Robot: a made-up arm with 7 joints.
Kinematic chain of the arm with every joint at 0, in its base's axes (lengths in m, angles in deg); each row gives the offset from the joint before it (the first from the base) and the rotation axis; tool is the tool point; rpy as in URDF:
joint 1: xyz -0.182 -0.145 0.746 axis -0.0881 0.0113 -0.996
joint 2: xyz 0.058 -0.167 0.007 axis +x
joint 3: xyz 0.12 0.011 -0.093 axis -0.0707 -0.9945 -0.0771
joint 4: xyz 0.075 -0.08 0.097 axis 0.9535 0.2 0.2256
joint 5: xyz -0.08 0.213 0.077 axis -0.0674 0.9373 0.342
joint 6: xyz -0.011 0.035 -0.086 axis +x
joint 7: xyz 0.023 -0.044 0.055 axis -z
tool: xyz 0.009 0.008 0.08 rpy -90 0 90
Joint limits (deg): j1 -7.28..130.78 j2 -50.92..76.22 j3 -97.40..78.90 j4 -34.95..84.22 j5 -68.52..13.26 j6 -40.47..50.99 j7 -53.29..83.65
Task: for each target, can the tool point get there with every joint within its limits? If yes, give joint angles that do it. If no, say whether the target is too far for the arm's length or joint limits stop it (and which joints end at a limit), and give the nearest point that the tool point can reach.
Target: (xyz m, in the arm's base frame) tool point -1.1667 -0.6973 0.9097
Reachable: no: too far | nearest point -0.8120 -0.4985 0.8529 | short by 0.411 m
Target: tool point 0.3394 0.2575 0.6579
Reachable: no: joint limits stop it (at a limit: joint 1, joint 3, joint 6) | nearest point 0.2422 -0.0200 0.7073 | short by 0.298 m
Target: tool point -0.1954 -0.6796 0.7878
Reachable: yes | joints 75.36 48.29 -78.70 39.36 -33.54 -6.27 11.72
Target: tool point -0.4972 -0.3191 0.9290
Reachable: yes | joints 95.74 50.15 -5.30 34.80 -2.73 17.87 -16.05
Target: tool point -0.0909 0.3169 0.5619
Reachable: no: joint limits stop it (at a limit: joint 1, joint 2, joint 3, joint 5, joint 6, joint 7) | nearest point -0.2049 0.1795 0.6289 | short by 0.191 m
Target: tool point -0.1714 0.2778 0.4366
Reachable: no: joint limits stop it (at a limit: joint 1, joint 2, joint 3, joint 4, joint 5, joint 6) | nearest point -0.2132 0.1694 0.6102 | short by 0.209 m
